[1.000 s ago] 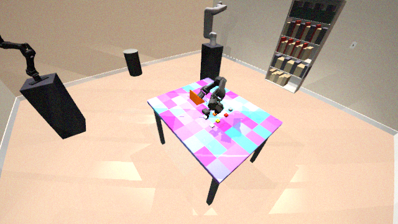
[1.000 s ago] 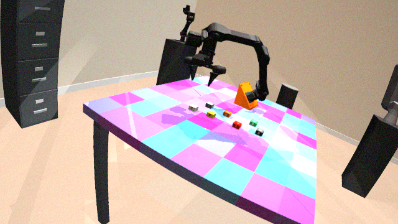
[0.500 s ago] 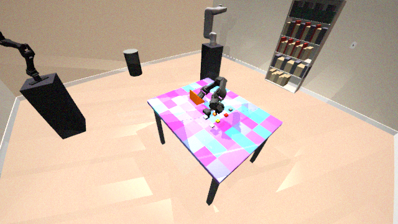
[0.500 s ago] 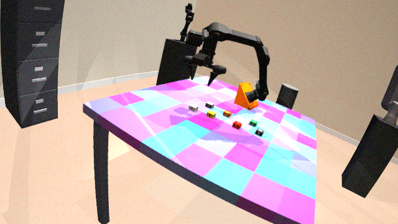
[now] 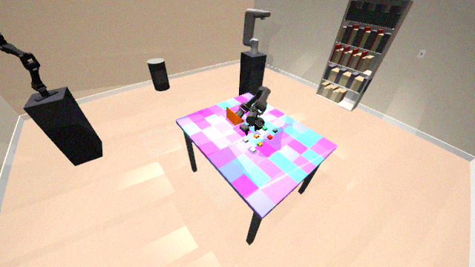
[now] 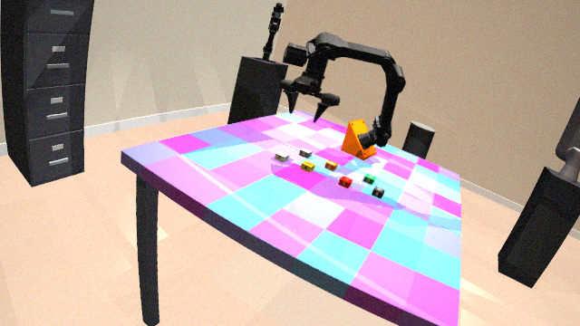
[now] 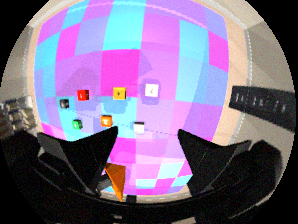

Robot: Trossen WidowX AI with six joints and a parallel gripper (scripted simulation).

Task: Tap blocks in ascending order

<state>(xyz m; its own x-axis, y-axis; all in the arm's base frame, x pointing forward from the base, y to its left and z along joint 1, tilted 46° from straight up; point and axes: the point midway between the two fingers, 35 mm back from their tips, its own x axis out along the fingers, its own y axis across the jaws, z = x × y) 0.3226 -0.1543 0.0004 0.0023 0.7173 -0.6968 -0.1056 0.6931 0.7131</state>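
My gripper tip is now 10 mm short of the red block, 200 mm to the right of it and 120 mm above it. Round my gripper tip: yellow block: 30 mm ahead, 80 mm to the left, 120 mm below; orange block: 60 mm behind, 110 mm to the left, 120 mm below; white block: 50 mm ahead, 120 mm below.
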